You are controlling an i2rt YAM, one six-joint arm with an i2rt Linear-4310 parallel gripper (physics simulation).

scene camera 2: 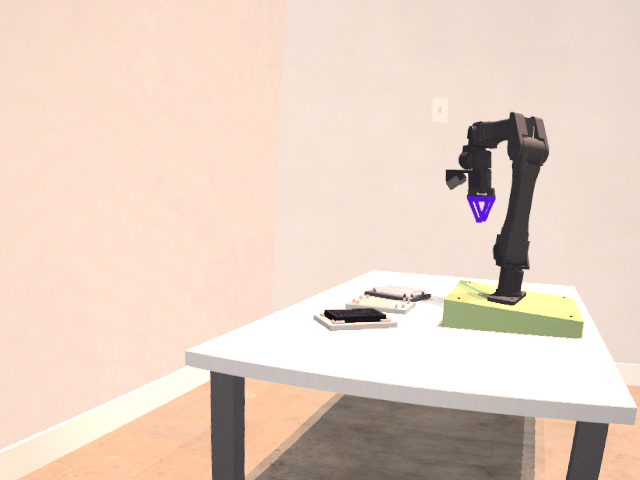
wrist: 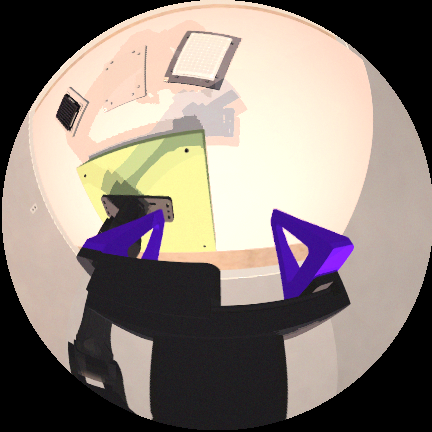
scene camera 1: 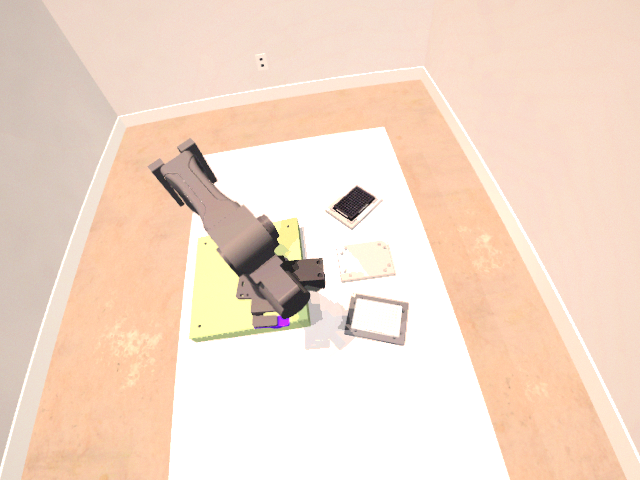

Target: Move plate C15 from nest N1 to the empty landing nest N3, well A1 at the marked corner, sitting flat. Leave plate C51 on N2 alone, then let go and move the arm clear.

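Note:
A black plate [scene camera 1: 354, 202] [scene camera 2: 355, 314] [wrist: 68, 111] lies on a pale nest [scene camera 1: 351, 223] [scene camera 2: 361, 325]. A white plate [scene camera 1: 377, 316] [scene camera 2: 398, 290] [wrist: 202, 56] lies on a dark grey nest [scene camera 1: 404, 325] [wrist: 227, 62]. Between them is an empty pale nest [scene camera 1: 379, 260] [scene camera 2: 379, 304] [wrist: 127, 80] with small corner posts. No labels are readable, so I cannot tell which plate is C15 or C51, nor see the A1 mark. My gripper [scene camera 2: 480, 221] [wrist: 217, 214] is open and empty, high above the table and away from the plates. In scene camera 1 the arm mostly hides it.
The arm stands on a yellow-green base block [scene camera 1: 217, 289] [scene camera 2: 511, 322] [wrist: 195, 190] beside the nests. The white table [scene camera 1: 310, 413] [scene camera 2: 413, 356] carries the block and nests. Its edge shows beyond the nests, and walls stand around the room.

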